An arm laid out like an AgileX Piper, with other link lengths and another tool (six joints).
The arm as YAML. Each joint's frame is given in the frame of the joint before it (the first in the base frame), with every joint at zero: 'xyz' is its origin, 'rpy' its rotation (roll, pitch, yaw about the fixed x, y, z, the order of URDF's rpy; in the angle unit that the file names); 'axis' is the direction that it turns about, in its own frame. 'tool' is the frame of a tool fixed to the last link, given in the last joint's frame.
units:
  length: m
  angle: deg
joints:
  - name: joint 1
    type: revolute
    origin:
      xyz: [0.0, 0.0, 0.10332]
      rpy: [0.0, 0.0, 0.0]
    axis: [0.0, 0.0, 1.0]
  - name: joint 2
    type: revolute
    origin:
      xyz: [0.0, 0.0, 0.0]
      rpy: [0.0, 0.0, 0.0]
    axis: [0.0, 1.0, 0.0]
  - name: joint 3
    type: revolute
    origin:
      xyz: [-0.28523, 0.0, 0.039]
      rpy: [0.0, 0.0, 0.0]
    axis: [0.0, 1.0, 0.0]
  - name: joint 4
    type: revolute
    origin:
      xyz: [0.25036, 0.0, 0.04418]
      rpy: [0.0, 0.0, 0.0]
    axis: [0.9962, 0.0, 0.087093]
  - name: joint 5
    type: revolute
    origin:
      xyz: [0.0, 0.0, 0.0]
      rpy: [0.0, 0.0, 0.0]
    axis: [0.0, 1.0, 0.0]
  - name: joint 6
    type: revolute
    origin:
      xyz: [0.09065, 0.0, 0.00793]
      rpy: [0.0, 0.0, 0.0]
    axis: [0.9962, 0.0, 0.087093]
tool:
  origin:
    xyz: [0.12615, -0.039, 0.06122]
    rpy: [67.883, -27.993, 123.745]
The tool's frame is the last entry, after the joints.
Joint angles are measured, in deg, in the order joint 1, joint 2, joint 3, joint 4, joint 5, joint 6. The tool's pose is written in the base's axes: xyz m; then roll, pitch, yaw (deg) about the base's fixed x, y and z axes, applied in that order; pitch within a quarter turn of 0, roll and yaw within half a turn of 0. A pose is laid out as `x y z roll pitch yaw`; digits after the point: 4 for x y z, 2 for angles.
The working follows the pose.
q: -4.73, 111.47, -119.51, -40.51, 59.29, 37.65
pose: 0.5130 -0.2085 0.3653 111.62 -33.42 57.40
Where each joint sits with the arm in this pose, in the base's axes (m; each line is computed from the numbers above, not from the rounded line before):
joint 1: 0.0000 0.0000 0.1033
joint 2: 0.0000 0.0000 0.1033
joint 3: 0.1402 -0.0116 0.3545
joint 4: 0.3811 -0.0315 0.4332
joint 5: 0.3811 -0.0315 0.4332
joint 6: 0.4354 -0.0870 0.3858
the tool: 0.5130 -0.2085 0.3653

